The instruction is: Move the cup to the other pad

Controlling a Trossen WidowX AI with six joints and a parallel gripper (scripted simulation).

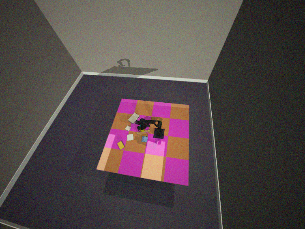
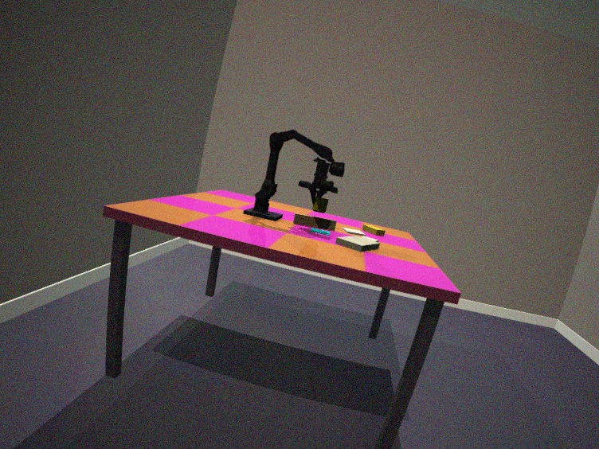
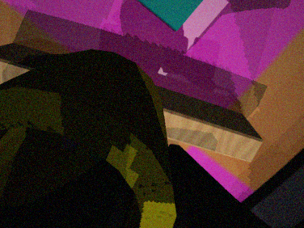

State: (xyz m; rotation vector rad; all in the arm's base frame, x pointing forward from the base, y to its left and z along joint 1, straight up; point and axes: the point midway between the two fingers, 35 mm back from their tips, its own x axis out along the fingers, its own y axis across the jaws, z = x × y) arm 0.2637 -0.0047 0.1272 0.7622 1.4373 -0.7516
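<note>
My gripper tip is 120 mm above the cyan pad, 80 mm to the left of it and 70 mm short of it. Round my gripper tip: brown bar: 90 mm below, 20 mm to the left, 20 mm ahead; grey-blue pad: 130 mm to the left, 120 mm below, 30 mm behind; yellow cup: 20 mm to the left, 20 mm ahead.
</note>
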